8 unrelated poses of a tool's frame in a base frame.
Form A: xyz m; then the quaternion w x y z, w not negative.
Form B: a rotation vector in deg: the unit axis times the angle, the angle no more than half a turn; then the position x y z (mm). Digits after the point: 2 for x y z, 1 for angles.
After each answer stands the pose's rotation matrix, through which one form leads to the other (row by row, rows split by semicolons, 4 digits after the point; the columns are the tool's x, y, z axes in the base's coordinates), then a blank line. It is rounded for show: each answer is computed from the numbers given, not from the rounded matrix.
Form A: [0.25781 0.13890 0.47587 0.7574 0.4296 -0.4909 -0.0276]
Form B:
[53.6 -61.3 -3.4 257.81 138.90 475.87]
0.5165 -0.3800 -0.7674; -0.4636 0.6293 -0.6237; 0.7199 0.6779 0.1489

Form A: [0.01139 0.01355 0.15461 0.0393 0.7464 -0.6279 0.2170]
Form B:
[131.1 -110.3 38.1 11.39 13.55 154.61]
0.1173 -0.9544 0.2746; -0.9203 -0.2084 -0.3312; 0.3733 -0.2138 -0.9027

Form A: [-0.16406 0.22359 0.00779 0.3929 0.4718 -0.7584 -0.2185]
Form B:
[68.6 -110.3 -31.8 -164.06 223.59 7.79]
-0.2460 -0.5440 -0.8022; -0.8874 0.4593 -0.0393; 0.3898 0.7022 -0.5957

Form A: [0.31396 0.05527 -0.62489 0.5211 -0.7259 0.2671 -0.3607]
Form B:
[-99.7 36.7 -49.5 313.96 55.27 -624.89]
0.5971 -0.0119 0.8021; -0.7638 -0.3142 0.5639; 0.2453 -0.9493 -0.1966

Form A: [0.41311 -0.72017 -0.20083 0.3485 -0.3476 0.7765 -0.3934]
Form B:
[-51.6 115.3 -58.4 413.11 -720.17 -200.83]
-0.5154 -0.2656 0.8147; -0.8140 0.4488 -0.3687; -0.2677 -0.8532 -0.4476

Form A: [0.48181 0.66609 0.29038 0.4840 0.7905 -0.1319 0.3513]
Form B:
[110.3 -18.4 49.0 481.81 666.09 290.38]
0.7184 -0.5486 0.4277; 0.1315 -0.4967 -0.8579; 0.6831 0.6726 -0.2846

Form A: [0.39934 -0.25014 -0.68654 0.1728 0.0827 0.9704 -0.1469]
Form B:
[13.4 157.7 -23.9 399.34 -250.14 -686.54]
-0.9266 0.2113 0.3111; 0.1097 0.9432 -0.3137; -0.3597 -0.2565 -0.8971

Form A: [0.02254 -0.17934 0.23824 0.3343 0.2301 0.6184 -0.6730]
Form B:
[34.4 92.5 -100.6 22.54 -179.34 238.24]
-0.6706 0.7345 0.1037; -0.1654 -0.0117 -0.9862; -0.7231 -0.6785 0.1293

